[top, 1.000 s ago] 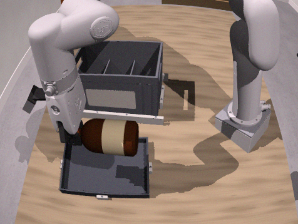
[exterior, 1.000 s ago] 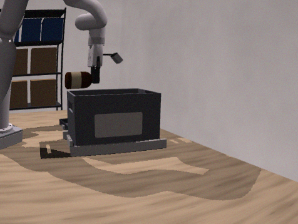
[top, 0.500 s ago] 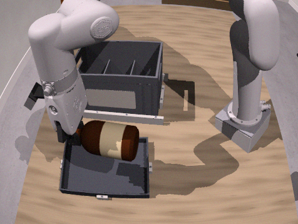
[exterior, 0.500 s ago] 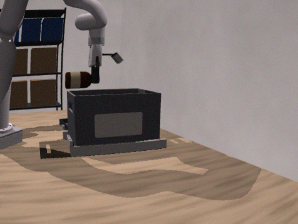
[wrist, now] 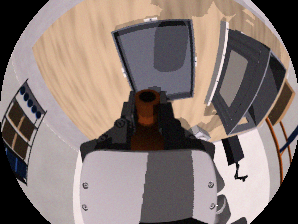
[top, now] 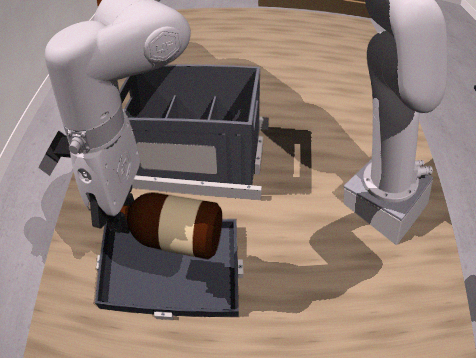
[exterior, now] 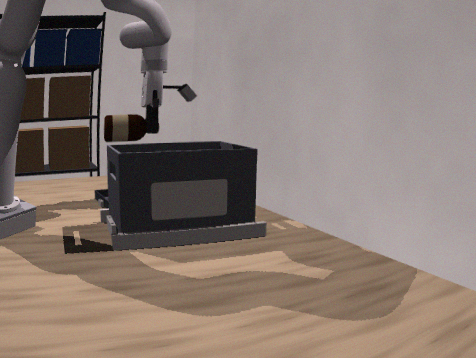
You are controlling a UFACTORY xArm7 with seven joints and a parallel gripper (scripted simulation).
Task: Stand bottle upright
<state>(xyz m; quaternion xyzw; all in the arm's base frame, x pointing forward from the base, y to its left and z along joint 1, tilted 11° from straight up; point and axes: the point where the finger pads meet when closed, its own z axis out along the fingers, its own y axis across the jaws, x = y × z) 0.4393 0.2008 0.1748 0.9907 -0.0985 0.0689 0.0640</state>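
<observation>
Right now the brown bottle is 6 cm behind my hand and 1 cm to the left of it. Round my hand: dark crate: 6 cm behind, 31 cm to the right, 12 cm below; then tray: 3 cm behind, 3 cm to the right, 19 cm below.
</observation>
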